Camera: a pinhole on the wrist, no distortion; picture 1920 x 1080 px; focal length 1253.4 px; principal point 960.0 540.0 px. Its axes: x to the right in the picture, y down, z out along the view. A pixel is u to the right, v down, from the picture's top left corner.
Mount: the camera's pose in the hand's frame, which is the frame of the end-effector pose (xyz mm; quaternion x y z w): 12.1 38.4 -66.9 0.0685 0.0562 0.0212 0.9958
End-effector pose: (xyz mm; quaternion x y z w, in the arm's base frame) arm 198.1 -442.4 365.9 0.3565 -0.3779 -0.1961 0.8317
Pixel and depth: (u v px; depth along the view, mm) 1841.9 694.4 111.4
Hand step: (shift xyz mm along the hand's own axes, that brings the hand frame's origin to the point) 102.2 41.0 36.1
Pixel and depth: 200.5 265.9 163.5
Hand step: -66.2 -23.9 99.9
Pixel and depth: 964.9 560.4 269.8
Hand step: 44.0 6.6 199.2
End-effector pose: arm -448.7 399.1 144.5 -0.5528 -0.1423 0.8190 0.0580
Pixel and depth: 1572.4 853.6 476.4
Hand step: 293.8 104.1 393.2
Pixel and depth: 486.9 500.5 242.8
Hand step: -50.7 -6.3 181.0
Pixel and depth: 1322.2 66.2 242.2
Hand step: 112.6 -81.2 151.2
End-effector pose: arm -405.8 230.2 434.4 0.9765 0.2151 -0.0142 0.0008
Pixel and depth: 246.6 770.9 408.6
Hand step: -174.5 46.5 371.1
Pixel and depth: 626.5 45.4 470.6
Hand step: -51.8 -214.7 384.2
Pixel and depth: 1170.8 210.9 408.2
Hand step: 130.8 -119.0 312.5
